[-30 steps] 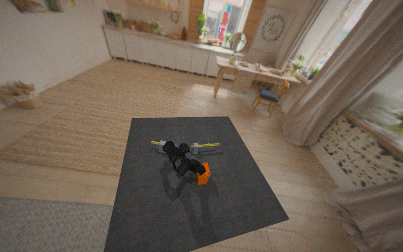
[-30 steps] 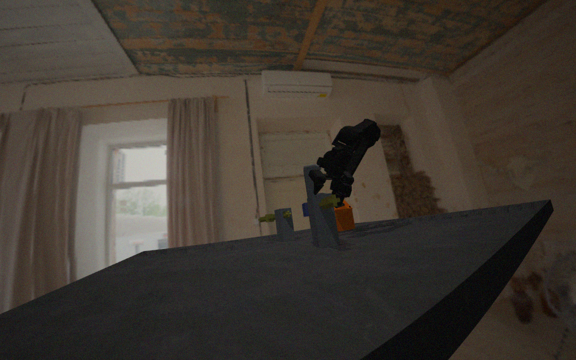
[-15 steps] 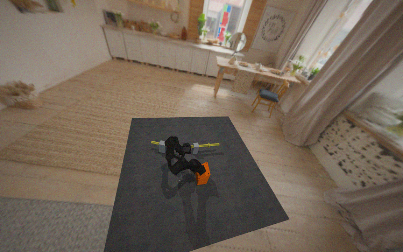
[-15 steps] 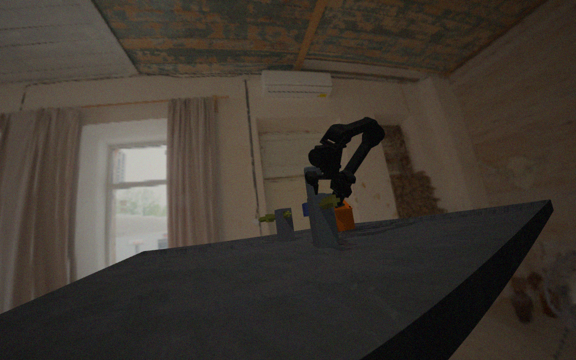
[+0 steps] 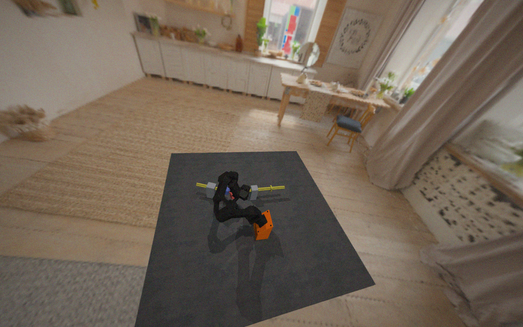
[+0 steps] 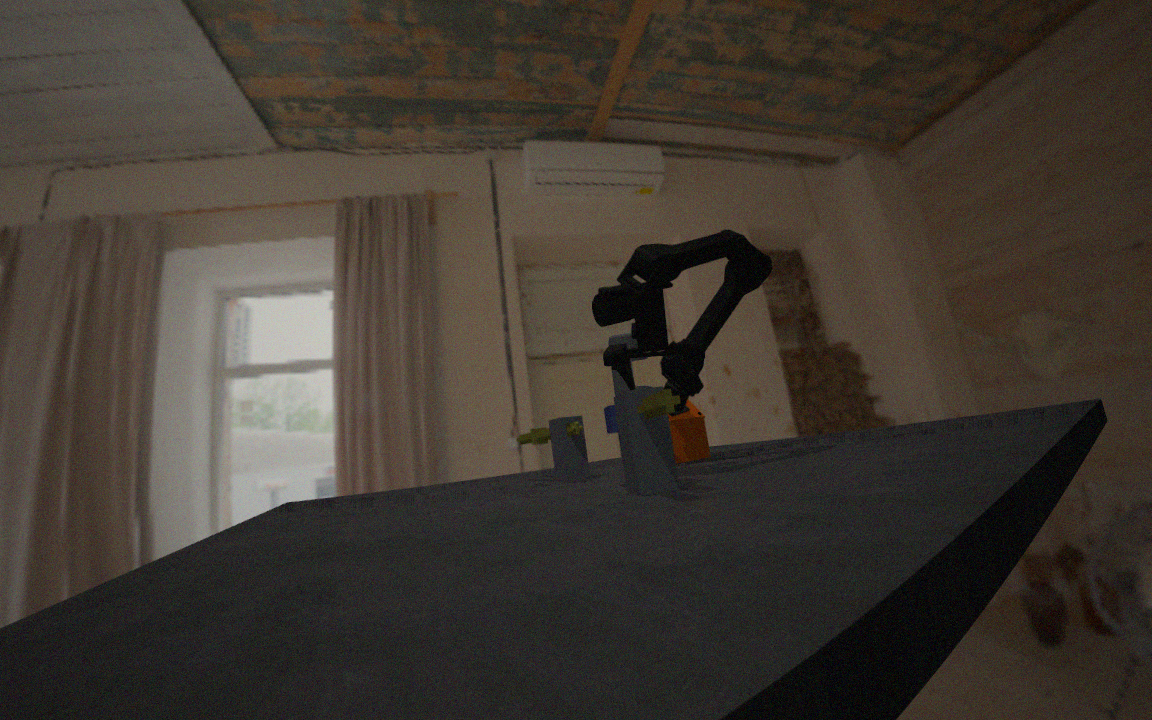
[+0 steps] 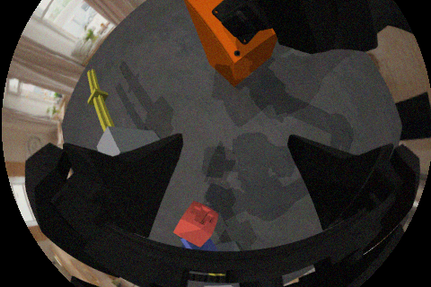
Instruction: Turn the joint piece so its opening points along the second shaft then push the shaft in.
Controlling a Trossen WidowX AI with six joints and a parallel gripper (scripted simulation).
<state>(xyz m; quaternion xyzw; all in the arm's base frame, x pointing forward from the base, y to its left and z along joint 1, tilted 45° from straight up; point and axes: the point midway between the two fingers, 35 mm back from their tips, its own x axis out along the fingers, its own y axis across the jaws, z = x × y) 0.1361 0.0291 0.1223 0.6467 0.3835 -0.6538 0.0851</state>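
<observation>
Right now my gripper tip is 120 mm short of the red square joint piece, 40 mm to the right of it and 40 mm above it.
</observation>
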